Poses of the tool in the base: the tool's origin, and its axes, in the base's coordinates. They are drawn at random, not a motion.
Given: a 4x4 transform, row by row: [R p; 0 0 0 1], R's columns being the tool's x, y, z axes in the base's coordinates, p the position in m. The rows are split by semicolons.
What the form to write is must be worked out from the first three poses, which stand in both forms.
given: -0.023, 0.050, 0.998, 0.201; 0.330, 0.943, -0.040, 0.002; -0.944, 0.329, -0.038, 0.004; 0, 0, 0, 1
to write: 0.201, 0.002, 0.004, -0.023, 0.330, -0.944, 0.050, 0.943, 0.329
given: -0.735, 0.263, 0.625, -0.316; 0.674, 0.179, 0.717, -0.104; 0.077, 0.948, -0.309, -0.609; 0, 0, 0, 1
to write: -0.316, -0.104, -0.609, -0.735, 0.674, 0.077, 0.263, 0.179, 0.948
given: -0.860, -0.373, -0.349, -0.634; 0.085, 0.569, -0.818, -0.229; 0.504, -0.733, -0.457, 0.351; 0, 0, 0, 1
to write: -0.634, -0.229, 0.351, -0.860, 0.085, 0.504, -0.373, 0.569, -0.733
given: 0.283, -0.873, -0.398, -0.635; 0.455, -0.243, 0.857, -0.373; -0.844, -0.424, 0.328, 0.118; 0, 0, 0, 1
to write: -0.635, -0.373, 0.118, 0.283, 0.455, -0.844, -0.873, -0.243, -0.424
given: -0.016, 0.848, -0.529, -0.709; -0.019, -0.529, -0.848, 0.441; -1.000, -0.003, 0.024, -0.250; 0, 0, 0, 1
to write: -0.709, 0.441, -0.250, -0.016, -0.019, -1.000, 0.848, -0.529, -0.003
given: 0.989, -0.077, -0.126, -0.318; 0.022, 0.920, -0.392, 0.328; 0.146, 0.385, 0.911, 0.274; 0, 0, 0, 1
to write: -0.318, 0.328, 0.274, 0.989, 0.022, 0.146, -0.077, 0.920, 0.385
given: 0.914, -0.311, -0.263, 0.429; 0.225, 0.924, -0.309, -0.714; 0.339, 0.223, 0.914, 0.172; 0, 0, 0, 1
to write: 0.429, -0.714, 0.172, 0.914, 0.225, 0.339, -0.311, 0.924, 0.223
